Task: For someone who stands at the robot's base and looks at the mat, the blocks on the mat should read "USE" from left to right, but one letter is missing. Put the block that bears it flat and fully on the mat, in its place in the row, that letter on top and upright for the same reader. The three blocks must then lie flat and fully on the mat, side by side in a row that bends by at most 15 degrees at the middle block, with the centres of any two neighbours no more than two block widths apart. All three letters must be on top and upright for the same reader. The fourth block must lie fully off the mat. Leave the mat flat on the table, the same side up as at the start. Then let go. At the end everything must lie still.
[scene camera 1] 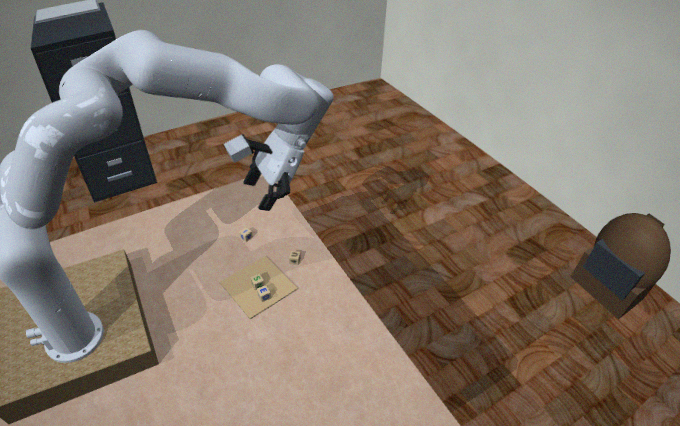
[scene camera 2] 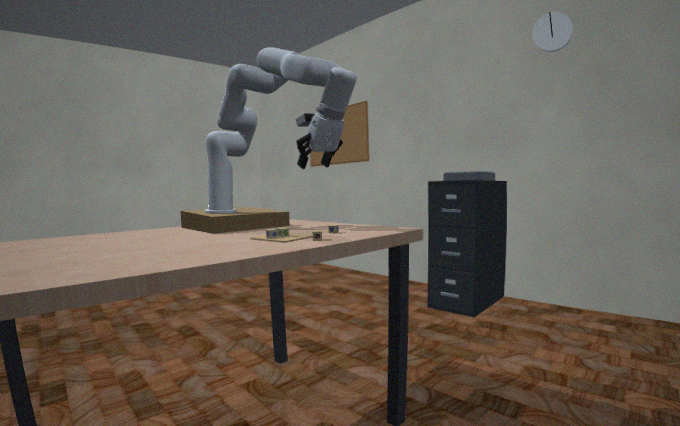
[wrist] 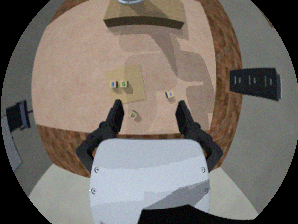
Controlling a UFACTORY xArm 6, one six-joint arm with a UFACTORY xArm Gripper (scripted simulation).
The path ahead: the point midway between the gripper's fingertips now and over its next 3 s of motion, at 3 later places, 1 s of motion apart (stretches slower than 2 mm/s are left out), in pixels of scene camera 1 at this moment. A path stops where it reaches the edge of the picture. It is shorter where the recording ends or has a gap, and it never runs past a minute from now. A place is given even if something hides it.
The gripper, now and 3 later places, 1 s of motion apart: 255,196; 243,204; 289,223; 257,243
